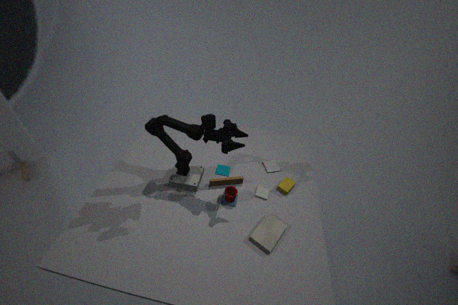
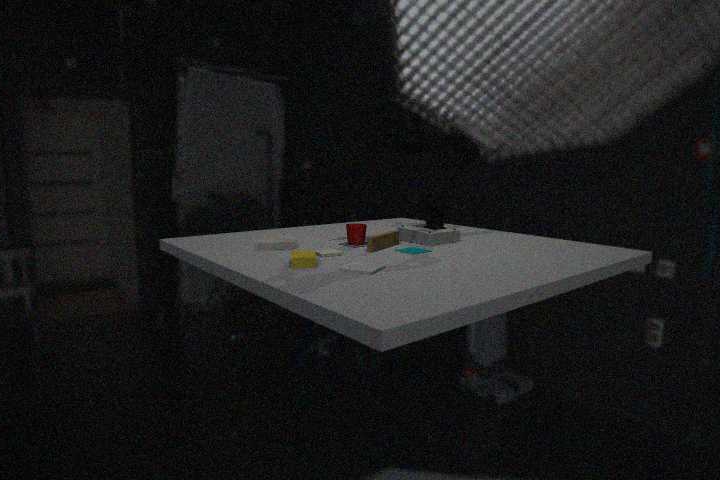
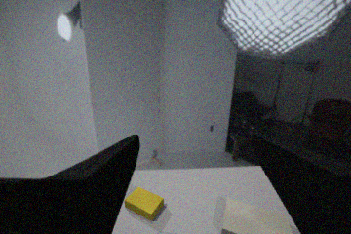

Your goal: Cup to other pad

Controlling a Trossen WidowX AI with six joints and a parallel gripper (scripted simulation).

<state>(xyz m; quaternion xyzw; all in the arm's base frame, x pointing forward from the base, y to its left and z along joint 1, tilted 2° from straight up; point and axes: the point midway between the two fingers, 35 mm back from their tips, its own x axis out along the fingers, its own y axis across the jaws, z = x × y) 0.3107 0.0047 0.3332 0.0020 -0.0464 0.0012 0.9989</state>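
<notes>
Now: gripper tip 35 cm above the red cup, 9 cm to the left of it and 2 cm past it. Round my gripper tip: green marble 37 cm below, 9 cm to the right, 1 cm behind; blue marble 37 cm below, 7 cm to the right, 4 cm behind; wooden bar 37 cm below, 7 cm behind, 1 cm to the left.
</notes>
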